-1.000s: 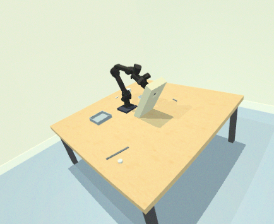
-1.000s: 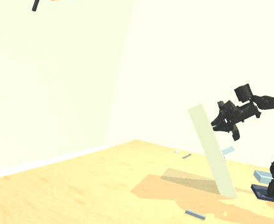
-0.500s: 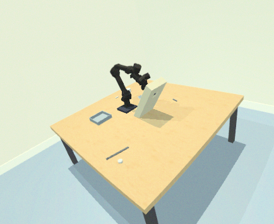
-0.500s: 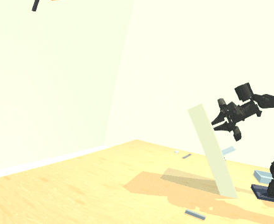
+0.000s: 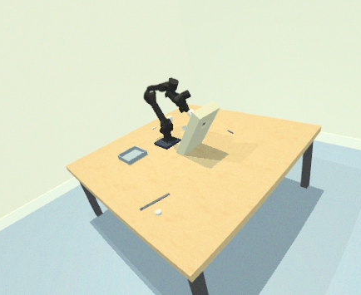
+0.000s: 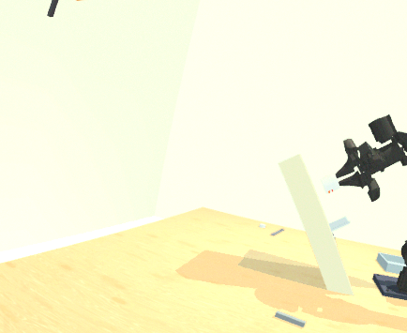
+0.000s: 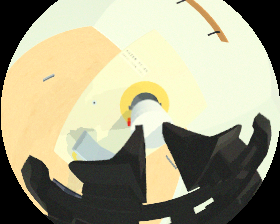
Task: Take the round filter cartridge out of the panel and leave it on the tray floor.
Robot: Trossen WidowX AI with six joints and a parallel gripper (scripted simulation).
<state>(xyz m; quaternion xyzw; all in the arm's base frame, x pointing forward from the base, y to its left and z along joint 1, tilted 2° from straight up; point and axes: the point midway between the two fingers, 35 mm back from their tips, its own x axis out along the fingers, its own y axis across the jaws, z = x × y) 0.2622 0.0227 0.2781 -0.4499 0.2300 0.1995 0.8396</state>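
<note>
The round white filter cartridge is 1 cm ahead of my gripper tip and 1 cm below it. Round my gripper tip: short grey bar: 31 cm to the left, 27 cm below; cream service panel: 2 cm ahead, 11 cm below; grey-blue tray: 32 cm behind, 32 cm to the right, 26 cm below.
</note>
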